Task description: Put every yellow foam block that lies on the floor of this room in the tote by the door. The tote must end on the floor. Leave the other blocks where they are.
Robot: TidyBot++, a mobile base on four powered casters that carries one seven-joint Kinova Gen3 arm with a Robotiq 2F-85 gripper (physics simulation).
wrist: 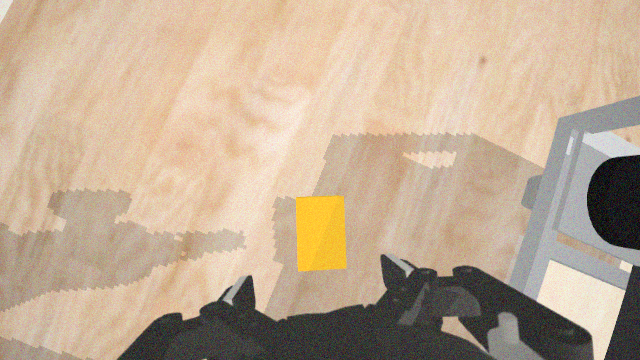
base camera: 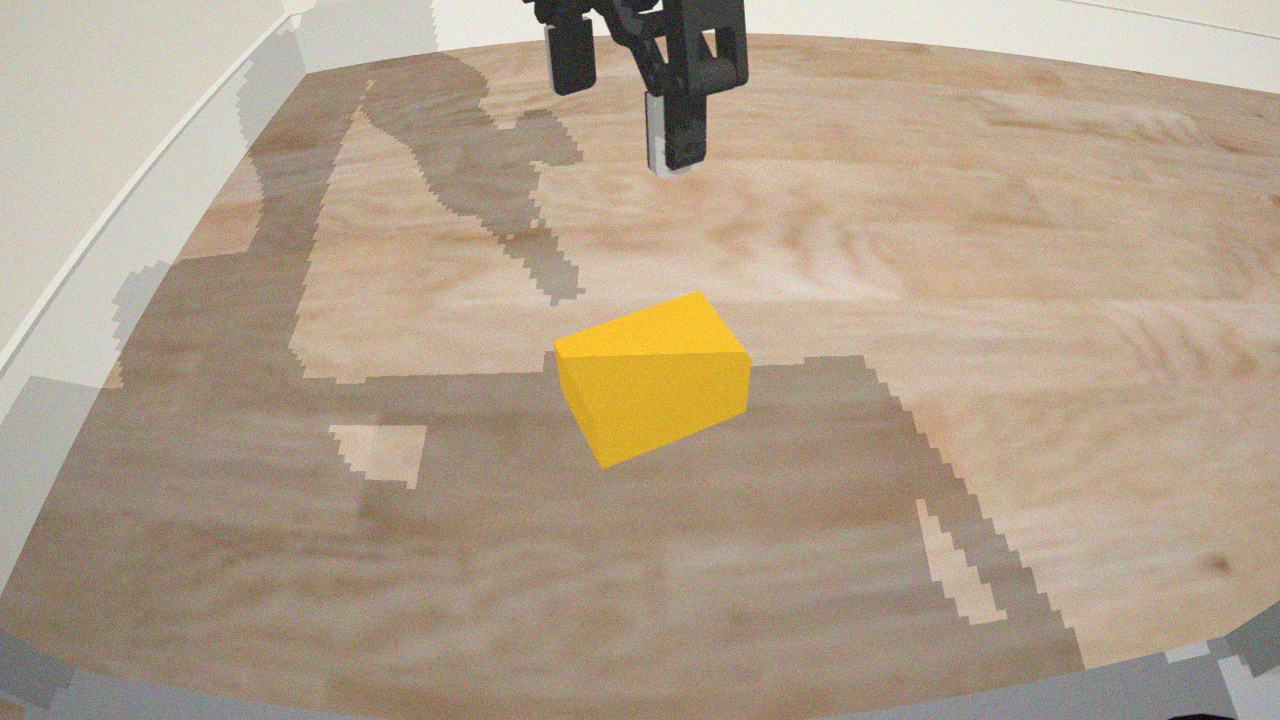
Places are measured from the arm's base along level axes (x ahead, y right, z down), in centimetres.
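Pixels of known places: gripper, fingertip midpoint: point(wrist: 319, 279) point(base camera: 619, 124).
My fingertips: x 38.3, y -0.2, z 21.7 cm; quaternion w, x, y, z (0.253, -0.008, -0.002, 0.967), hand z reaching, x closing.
Behind a point stands the place of what it marks.
A yellow foam block point(base camera: 657, 385) {x 34.8, y 1.0, z 35.1 cm} point(wrist: 321, 233) {x 37.2, y 0.8, z 35.1 cm} lies on the wooden floor in front of the base. In the wrist view its long side runs nearly up and down the picture, and it shows between and beyond the two fingertips. My gripper point(base camera: 622, 129) {x 38.3, y -0.2, z 21.7 cm} point(wrist: 319, 279) {x 38.3, y -0.2, z 21.7 cm} is open, with nothing between its fingers. It hangs above the floor; in the base view it shows above the block in the picture, with the fingers apart from it. The tote and the door do not show in these views.
A white wall with a baseboard point(base camera: 152, 188) {x 57.2, y -43.2, z 32.6 cm} runs along the left, and another wall point(base camera: 1029, 40) {x 92.0, y 52.1, z 37.3 cm} stands at the back. The grey frame of my base point(wrist: 542, 220) {x 15.1, y 11.6, z 29.1 cm} shows at the right of the wrist view. Shadows of the arm and base fall on the floor.
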